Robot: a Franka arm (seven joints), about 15 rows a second.
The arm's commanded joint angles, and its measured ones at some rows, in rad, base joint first. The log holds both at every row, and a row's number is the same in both.
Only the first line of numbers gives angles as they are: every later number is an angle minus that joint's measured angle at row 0.
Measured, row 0:
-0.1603 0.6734 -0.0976 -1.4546 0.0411 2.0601 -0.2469
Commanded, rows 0 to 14:
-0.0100 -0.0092 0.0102 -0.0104 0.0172 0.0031 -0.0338
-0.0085 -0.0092 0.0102 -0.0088 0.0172 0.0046 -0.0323
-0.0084 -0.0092 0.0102 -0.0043 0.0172 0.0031 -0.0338
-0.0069 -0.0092 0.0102 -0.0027 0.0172 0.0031 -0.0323
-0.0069 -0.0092 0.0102 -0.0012 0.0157 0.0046 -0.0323
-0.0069 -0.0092 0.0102 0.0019 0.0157 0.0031 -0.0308
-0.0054 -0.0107 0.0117 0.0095 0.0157 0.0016 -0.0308
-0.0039 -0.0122 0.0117 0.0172 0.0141 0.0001 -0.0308
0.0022 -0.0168 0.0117 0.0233 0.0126 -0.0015 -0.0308
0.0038 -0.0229 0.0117 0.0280 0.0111 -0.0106 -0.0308
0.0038 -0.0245 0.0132 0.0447 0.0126 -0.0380 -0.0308
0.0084 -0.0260 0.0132 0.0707 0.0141 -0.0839 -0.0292
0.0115 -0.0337 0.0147 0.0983 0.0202 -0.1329 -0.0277
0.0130 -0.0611 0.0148 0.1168 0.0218 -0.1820 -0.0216
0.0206 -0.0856 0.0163 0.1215 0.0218 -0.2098 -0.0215
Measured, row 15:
0.0123 -0.0235 0.0129 0.1088 0.0004 -0.1369 -0.0158
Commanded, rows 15 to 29:
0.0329 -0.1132 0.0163 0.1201 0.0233 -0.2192 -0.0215
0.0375 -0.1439 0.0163 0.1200 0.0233 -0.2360 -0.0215
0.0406 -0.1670 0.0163 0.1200 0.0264 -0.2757 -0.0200
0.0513 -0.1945 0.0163 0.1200 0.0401 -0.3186 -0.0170
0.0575 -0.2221 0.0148 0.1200 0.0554 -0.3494 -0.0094
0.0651 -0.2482 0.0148 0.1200 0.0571 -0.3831 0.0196
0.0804 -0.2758 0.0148 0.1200 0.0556 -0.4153 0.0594
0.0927 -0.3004 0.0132 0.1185 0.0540 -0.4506 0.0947
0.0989 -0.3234 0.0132 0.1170 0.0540 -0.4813 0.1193
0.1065 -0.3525 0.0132 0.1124 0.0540 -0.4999 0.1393
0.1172 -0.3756 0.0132 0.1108 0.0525 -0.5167 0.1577
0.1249 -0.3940 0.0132 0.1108 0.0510 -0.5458 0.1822
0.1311 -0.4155 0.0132 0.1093 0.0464 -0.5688 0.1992
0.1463 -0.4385 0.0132 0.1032 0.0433 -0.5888 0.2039
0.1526 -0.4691 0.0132 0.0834 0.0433 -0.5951 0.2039
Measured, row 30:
0.1337 -0.3934 0.0168 0.1507 0.0371 -0.5873 0.1777
